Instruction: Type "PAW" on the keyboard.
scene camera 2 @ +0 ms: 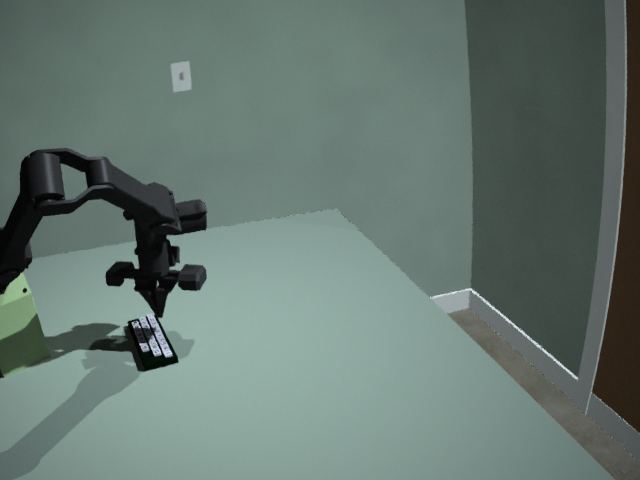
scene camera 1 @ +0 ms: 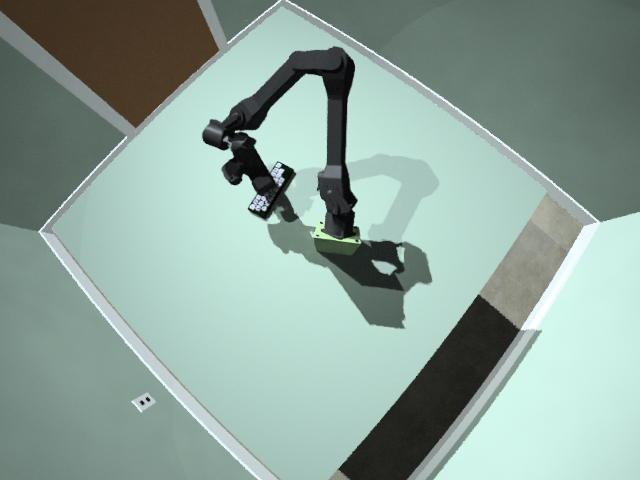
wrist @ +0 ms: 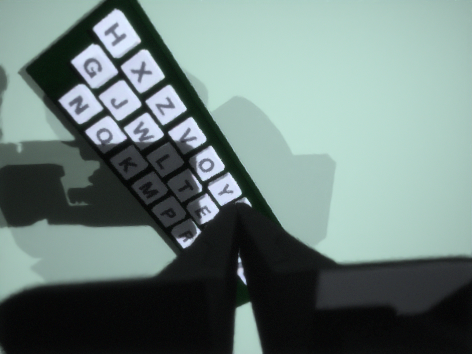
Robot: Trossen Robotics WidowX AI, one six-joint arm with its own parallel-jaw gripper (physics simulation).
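Where they show: gripper, fingertip midpoint: [scene camera 2: 160, 317] [scene camera 1: 261, 178] [wrist: 235, 212]; arm's base at its link origin: [scene camera 1: 338, 232].
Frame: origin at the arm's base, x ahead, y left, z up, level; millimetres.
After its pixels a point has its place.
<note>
A small dark green keyboard [scene camera 1: 258, 204] @(x 283, y 23, z -177 mm) [scene camera 2: 156, 338] @(x 294, y -53, z -182 mm) [wrist: 150, 122] @(x 286, y 0, z -177 mm) with white letter keys lies flat on the table. In the wrist view the P key [wrist: 168, 212] @(x 264, y -49, z -177 mm) lies in shadow left of the fingertips, and the W key [wrist: 143, 131] @(x 280, y -3, z -177 mm) lies further up, in the middle row. No A key can be made out; the fingers cover the keyboard's lower end. My gripper [scene camera 2: 159, 314] @(x 311, y -49, z -141 mm) [wrist: 235, 212] @(x 311, y -49, z -141 mm) is shut and empty, pointing down. Its tips overlap a key below the Y key [wrist: 225, 190] @(x 302, y -52, z -177 mm); that key's letter is hidden. Whether the tips touch it cannot be told.
The arm's light green base block [scene camera 1: 337, 243] @(x -13, y 24, z 1 mm) [scene camera 2: 20, 330] @(x 25, y -28, z -115 mm) stands beside the keyboard on the pale green table [scene camera 1: 206, 289] @(x 272, y 345, z -194 mm) [scene camera 2: 361, 361] @(x 608, y -288, z -194 mm). Arm shadows fall across part of the keys. The table's edge runs along the right side in the second scene view.
</note>
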